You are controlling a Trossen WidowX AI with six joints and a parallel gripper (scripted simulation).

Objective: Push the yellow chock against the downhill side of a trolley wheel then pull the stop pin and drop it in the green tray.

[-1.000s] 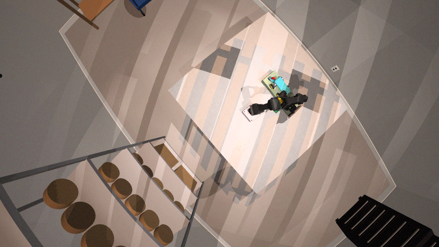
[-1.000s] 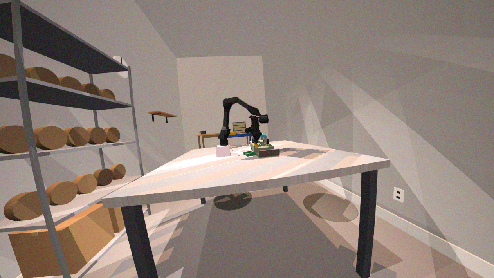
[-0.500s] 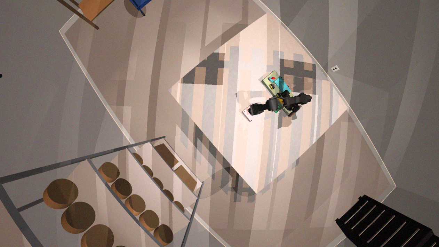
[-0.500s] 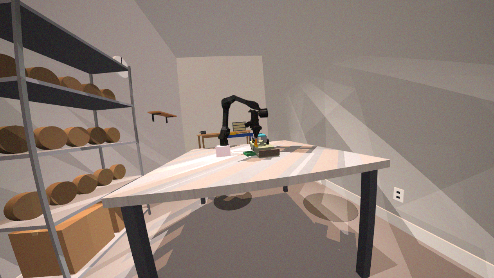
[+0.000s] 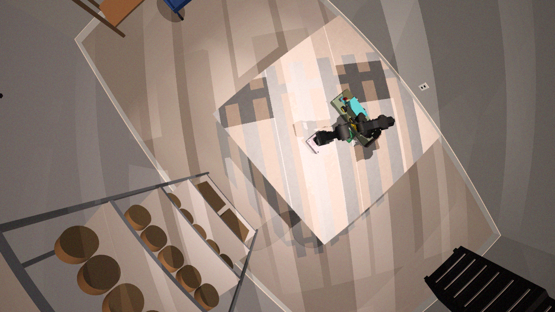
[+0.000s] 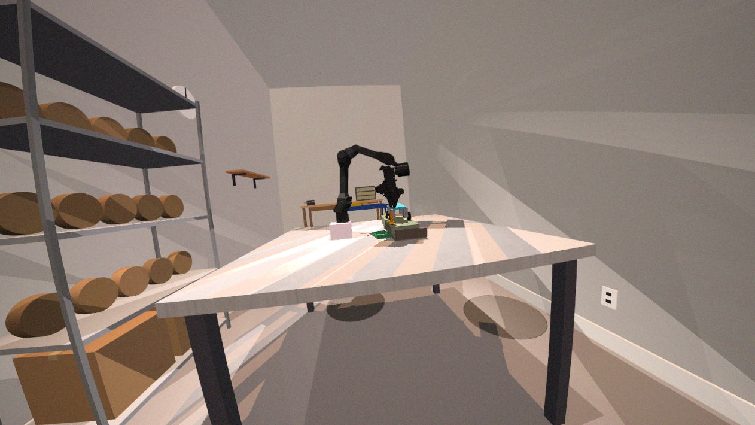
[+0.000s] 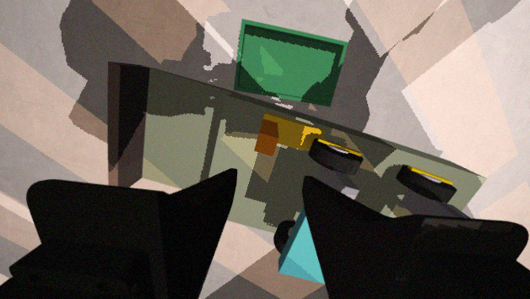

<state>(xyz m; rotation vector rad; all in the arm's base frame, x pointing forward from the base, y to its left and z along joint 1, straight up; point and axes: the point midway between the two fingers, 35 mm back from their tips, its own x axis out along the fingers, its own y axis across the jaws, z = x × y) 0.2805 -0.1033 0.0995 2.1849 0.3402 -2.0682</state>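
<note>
The stop pin lies 2 cm ahead of my gripper tip, 22 cm to the left of it and 2 cm below it. The rest, counted from my gripper tip: yellow chock 1 cm behind, 2 cm to the left, 7 cm below; then green tray 7 cm behind, 1 cm to the left, 16 cm below; then trolley 4 cm ahead, 12 cm to the left, 4 cm below.
</note>
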